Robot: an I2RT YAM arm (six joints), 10 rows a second.
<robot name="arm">
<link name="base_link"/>
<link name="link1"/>
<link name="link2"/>
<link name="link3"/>
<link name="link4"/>
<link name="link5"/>
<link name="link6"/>
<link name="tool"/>
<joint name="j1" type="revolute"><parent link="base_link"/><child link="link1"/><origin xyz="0 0 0.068" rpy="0 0 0"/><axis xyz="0 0 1"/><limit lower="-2.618" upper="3.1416"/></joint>
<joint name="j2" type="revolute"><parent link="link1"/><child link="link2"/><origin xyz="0.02 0.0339 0.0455" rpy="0 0 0"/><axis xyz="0 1 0"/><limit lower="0" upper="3.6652"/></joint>
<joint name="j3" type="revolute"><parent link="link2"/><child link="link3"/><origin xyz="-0.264 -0.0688 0" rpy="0 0 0"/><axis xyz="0 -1 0"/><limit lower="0" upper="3.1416"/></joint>
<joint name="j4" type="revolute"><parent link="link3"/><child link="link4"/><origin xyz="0.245 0.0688 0.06" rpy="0 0 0"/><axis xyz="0 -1 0"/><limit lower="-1.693" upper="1.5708"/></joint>
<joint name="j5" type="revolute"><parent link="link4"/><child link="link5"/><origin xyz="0.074 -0.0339 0.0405" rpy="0 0 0"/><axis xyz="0 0 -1"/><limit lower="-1.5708" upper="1.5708"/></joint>
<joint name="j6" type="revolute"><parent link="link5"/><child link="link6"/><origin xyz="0.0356 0 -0.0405" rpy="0 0 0"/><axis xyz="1 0 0"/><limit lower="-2.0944" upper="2.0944"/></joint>
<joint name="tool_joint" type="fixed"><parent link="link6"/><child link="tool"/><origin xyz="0 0 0" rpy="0 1.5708 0"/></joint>
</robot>
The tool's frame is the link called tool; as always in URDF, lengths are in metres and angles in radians.
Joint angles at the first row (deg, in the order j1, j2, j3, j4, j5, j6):
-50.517 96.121 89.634 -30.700 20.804 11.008
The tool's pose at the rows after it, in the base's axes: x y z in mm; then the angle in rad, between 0 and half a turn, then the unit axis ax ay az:
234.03 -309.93 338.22 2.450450 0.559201 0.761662 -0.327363
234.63 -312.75 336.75 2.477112 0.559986 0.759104 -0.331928
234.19 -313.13 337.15 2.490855 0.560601 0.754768 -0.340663
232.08 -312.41 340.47 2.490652 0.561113 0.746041 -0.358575
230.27 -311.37 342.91 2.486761 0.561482 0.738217 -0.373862
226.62 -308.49 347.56 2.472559 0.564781 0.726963 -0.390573
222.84 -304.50 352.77 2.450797 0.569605 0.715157 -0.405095
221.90 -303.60 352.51 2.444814 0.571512 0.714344 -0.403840
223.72 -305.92 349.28 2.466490 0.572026 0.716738 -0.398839
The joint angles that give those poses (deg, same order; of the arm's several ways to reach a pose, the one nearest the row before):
-50.962 97.479 90.560 -31.917 22.160 10.897
-51.065 98.400 91.615 -33.183 23.223 10.813
-51.042 98.534 91.888 -33.552 24.515 10.646
-51.060 97.948 91.537 -32.676 26.421 10.083
-51.043 97.302 90.904 -31.507 27.986 9.581
-51.065 95.988 89.821 -29.926 29.603 9.317
-51.021 94.436 88.557 -28.170 30.957 9.317
-51.062 94.086 88.061 -27.833 30.762 9.569
-51.065 95.058 88.899 -29.228 30.806 9.931

